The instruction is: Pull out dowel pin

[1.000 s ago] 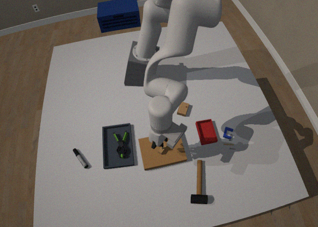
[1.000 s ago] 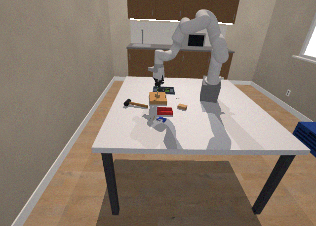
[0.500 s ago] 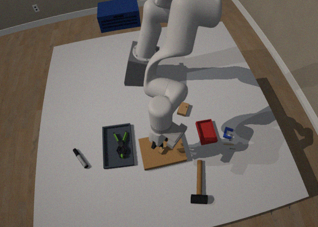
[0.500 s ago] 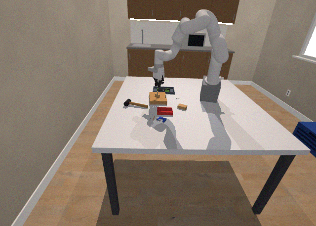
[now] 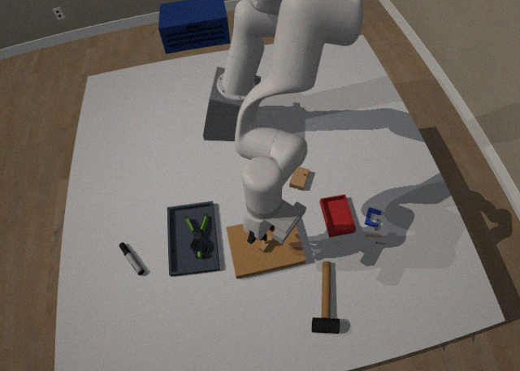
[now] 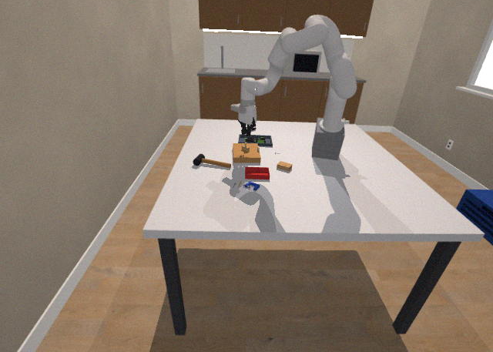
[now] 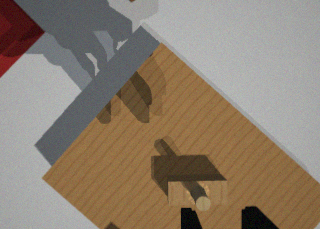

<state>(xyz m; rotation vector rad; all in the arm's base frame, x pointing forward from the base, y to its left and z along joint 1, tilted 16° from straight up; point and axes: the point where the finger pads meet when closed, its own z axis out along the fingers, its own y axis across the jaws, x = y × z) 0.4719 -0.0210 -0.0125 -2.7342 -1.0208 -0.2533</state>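
The dowel pin lies 90 mm below my hand. From my hand the other things lie so: red box 240 mm to the left, 140 mm below, 40 mm behind; then grey tray 210 mm to the right, 140 mm below, 80 mm behind; then small wooden block 100 mm below.
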